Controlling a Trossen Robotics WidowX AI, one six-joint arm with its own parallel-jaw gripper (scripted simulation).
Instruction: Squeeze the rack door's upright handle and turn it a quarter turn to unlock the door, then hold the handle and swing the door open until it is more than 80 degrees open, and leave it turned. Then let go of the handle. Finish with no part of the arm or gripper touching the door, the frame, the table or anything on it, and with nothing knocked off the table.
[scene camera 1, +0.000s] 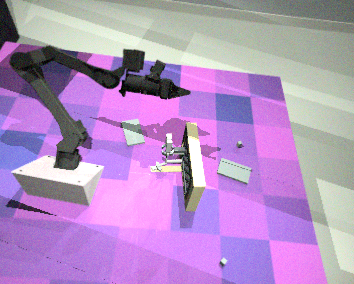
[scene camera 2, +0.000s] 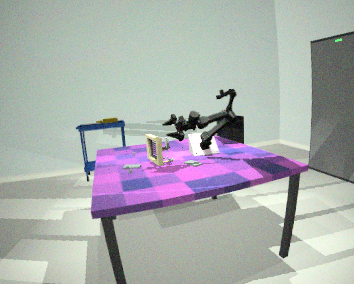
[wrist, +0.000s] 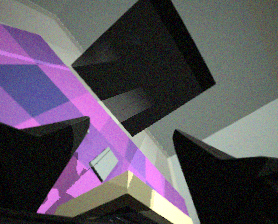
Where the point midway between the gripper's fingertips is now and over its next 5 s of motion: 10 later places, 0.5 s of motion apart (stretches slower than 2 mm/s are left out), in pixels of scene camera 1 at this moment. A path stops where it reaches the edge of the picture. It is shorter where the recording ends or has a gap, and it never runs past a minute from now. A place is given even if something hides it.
My gripper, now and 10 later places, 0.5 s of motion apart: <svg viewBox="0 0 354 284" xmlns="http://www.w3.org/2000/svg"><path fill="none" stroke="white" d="M188 92L192 112L188 128L176 139L170 135L170 136L169 140L168 144L168 146L167 146L168 146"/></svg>
